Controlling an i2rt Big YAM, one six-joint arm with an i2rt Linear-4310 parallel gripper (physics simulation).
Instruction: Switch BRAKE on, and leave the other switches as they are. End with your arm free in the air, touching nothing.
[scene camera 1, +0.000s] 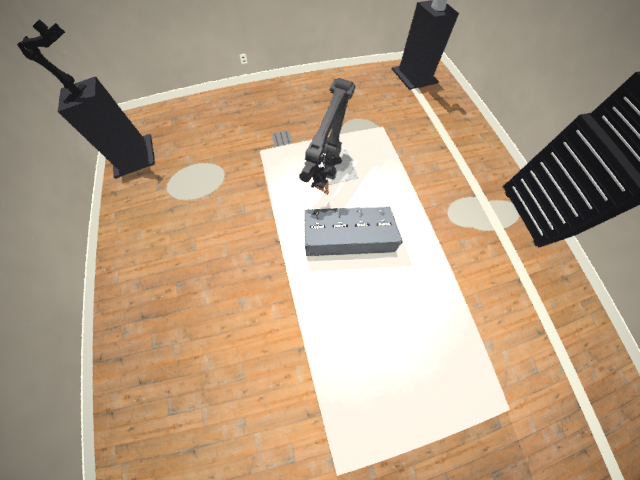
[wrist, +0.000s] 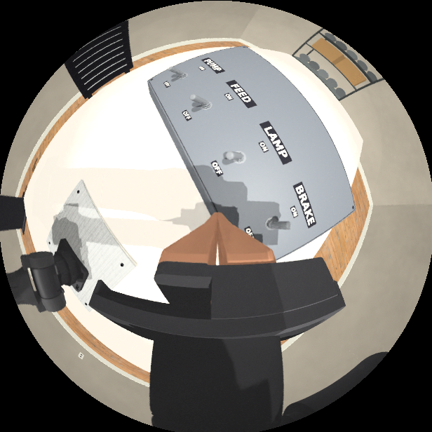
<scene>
same spot on grey switch box: (wrist: 291, 170) = (scene camera 1: 329, 226)
</scene>
